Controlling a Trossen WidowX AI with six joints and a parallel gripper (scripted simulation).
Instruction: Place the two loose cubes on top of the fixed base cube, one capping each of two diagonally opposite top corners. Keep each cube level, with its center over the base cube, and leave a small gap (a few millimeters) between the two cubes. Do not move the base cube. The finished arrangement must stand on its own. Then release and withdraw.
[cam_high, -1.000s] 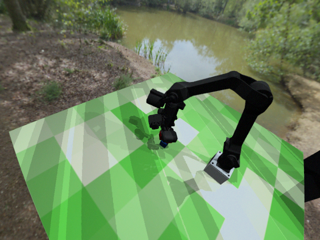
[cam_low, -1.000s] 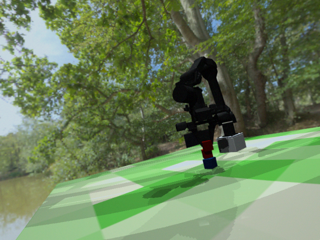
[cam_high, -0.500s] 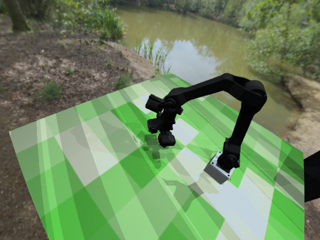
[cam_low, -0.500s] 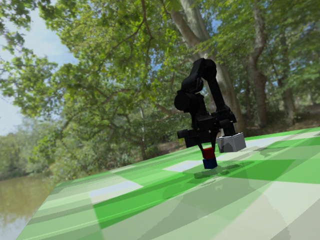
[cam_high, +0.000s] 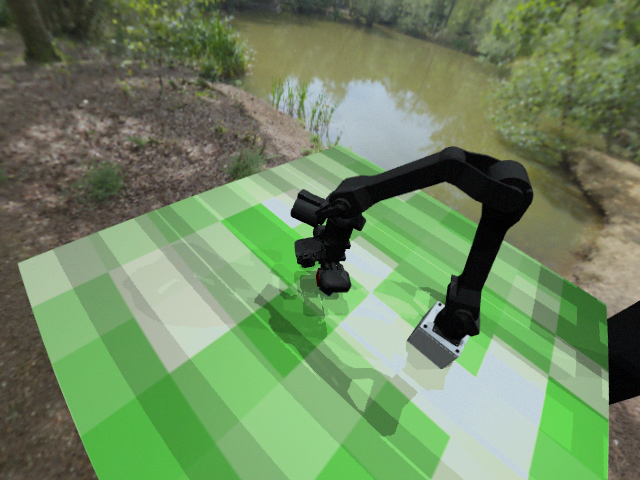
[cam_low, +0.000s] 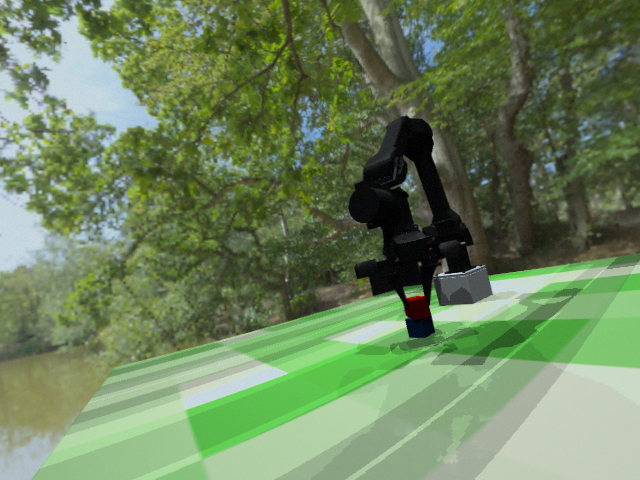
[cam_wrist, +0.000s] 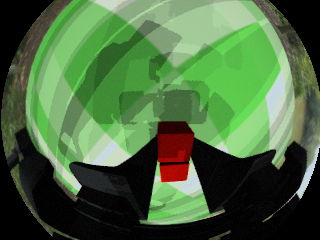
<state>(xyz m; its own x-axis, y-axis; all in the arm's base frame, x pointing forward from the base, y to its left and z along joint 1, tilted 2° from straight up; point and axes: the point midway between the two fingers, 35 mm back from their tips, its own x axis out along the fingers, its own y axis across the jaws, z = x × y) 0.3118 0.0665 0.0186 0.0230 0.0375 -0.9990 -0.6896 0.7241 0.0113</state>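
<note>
Now: the red cube 30 mm to the right of my gripper tip and 30 mm behind it. Round my gripper tip: blue base cube 40 mm below, 20 mm to the right, 10 mm behind.
</note>
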